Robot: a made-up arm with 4 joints. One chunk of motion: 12 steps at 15 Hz.
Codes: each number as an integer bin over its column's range. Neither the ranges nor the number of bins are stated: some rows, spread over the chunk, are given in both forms.
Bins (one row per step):
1: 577 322 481 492
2: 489 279 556 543
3: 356 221 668 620
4: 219 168 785 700
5: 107 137 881 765
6: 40 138 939 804
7: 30 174 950 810
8: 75 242 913 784
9: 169 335 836 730
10: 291 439 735 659
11: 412 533 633 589
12: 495 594 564 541
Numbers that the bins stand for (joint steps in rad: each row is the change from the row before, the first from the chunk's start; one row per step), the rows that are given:
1: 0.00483 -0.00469 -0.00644 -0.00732
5: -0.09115 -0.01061 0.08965 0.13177
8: -0.09768 -0.00725 0.09734 0.14146
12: -0.01192 0.00403 0.01350 0.01764
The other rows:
2: -0.01314 -0.00606 0.01157 0.01866
3: -0.04030 -0.00792 0.03848 0.05790
4: -0.06828 -0.00962 0.06659 0.09866
6: -0.10483 -0.01058 0.10359 0.15165
7: -0.10687 -0.00943 0.10623 0.15470
9: -0.07849 -0.00427 0.07884 0.11394
10: -0.05358 -0.00094 0.05458 0.07777
11: -0.02887 0.00207 0.03007 0.04210

